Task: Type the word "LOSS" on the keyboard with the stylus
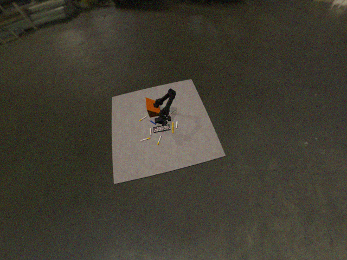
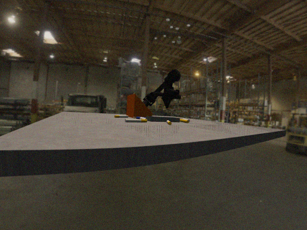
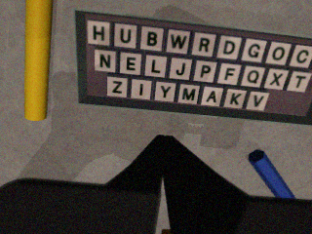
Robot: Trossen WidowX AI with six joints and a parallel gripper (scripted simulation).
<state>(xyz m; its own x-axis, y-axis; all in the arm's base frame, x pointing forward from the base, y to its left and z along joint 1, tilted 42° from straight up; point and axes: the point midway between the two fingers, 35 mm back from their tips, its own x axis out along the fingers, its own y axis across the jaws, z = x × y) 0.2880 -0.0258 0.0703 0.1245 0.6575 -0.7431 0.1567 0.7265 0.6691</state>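
Right now my gripper tip is 140 mm to the left of the blue stylus, 130 mm past it and 80 mm above it. From my gripper tip the other things lie so: grey stylus tip (160 mm to the right, 160 mm behind, 80 mm below).
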